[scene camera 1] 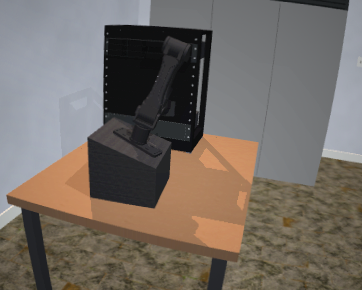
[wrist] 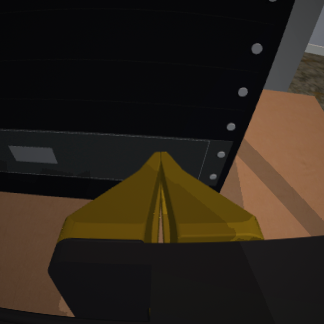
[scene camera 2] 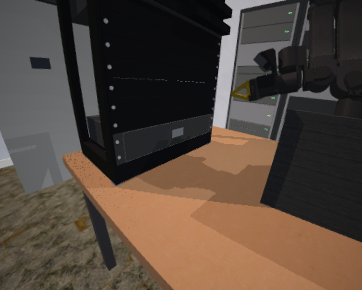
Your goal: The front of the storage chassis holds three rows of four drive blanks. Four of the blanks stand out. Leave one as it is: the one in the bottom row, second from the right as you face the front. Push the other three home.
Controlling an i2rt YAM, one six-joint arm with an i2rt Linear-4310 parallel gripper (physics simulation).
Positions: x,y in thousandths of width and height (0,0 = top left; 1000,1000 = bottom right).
Scene:
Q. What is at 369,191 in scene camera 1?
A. A black rack.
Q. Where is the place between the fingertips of my gripper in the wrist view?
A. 495,502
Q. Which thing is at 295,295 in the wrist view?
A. A black rack.

